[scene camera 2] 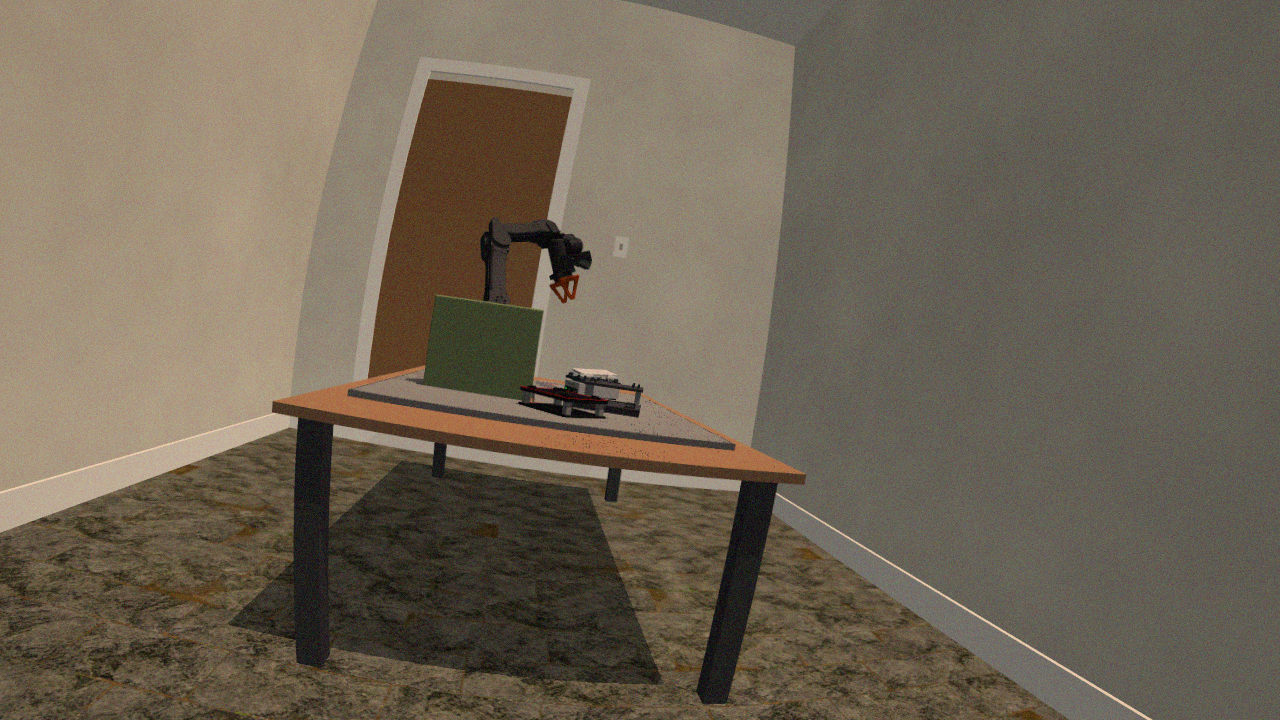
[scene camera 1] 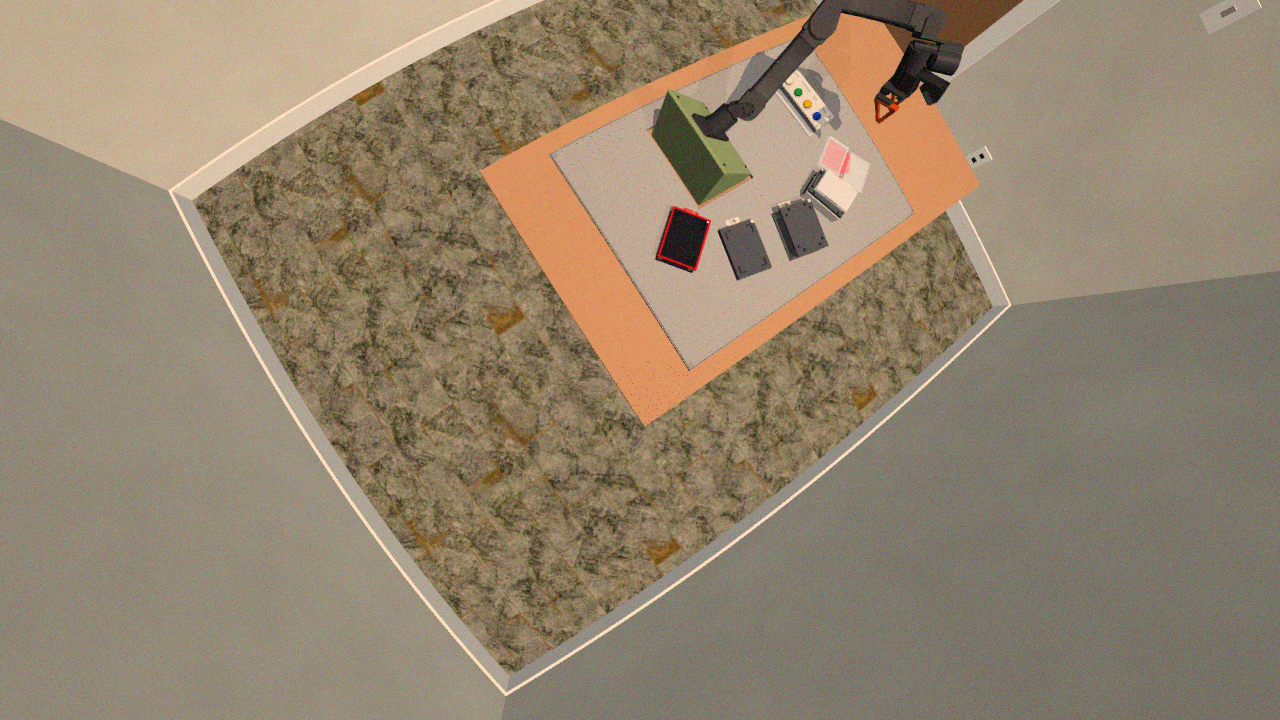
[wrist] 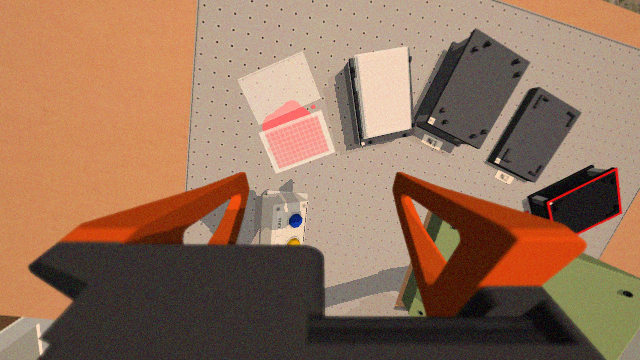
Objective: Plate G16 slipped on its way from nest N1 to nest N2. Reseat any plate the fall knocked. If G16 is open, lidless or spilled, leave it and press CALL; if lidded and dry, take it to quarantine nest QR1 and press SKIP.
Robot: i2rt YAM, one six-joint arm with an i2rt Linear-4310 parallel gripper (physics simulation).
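Places are measured from the arm's base along level axes (x back, y right, z up), in centimetres.
Pixels of known places: gripper, between the fingertips: (scene camera 2: 568, 301) (scene camera 1: 885, 114) (wrist: 320, 180); arm's base, origin of its link: (scene camera 2: 480, 337) (scene camera 1: 710, 129).
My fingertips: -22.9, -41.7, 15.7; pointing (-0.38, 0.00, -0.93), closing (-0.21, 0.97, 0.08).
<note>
Ahead of a thing's pixels: the offset from my fingertips to its top centre, as dx, dy, dz. "pt": to the spot under its first point. Level surfaces: height alone.
My gripper (scene camera 1: 885, 105) (scene camera 2: 564, 289) (wrist: 320, 180) is open and empty, high above the table. In the wrist view, a pink-welled plate @(-0.2, -2.2, -27.5) (wrist: 297, 142) (scene camera 1: 834, 154) lies lidless on the mat, with a clear lid @(-9.1, -7.2, -28.1) (wrist: 280, 85) and a pink spill @(pt -4.1, -5.2, -28.8) (wrist: 286, 119) beside it. A white-topped plate @(-11.0, +10.2, -20.4) (wrist: 384, 92) (scene camera 1: 836, 190) sits on a dark nest; I cannot tell if it is fully seated. Nest N1 @(-15.4, +27.1, -22.3) (wrist: 477, 90) (scene camera 1: 802, 228) and nest N2 @(-11.5, +46.7, -26.5) (wrist: 537, 135) (scene camera 1: 744, 248) hold no plate. A red-rimmed black nest @(+0.7, +62.8, -24.3) (wrist: 587, 197) (scene camera 1: 683, 238) is beyond N2. The blue button @(+13.5, +0.0, -21.4) (wrist: 295, 220) (scene camera 1: 816, 115) is uncovered.
The button box @(+21.2, -1.5, -20.5) (wrist: 270, 217) also carries a yellow button @(+18.5, +0.5, -21.4) (wrist: 293, 242) (scene camera 1: 807, 103) and a green button @(+23.5, +0.9, -21.4) (scene camera 1: 797, 92). A tall green block (scene camera 1: 693, 156) (scene camera 2: 483, 347) (wrist: 595, 305) stands between the arm's base and the red-rimmed nest. The perforated grey mat @(dz -28.9) (scene camera 1: 617, 179) lies on the orange table @(dz -30.2) (scene camera 1: 581, 277).
</note>
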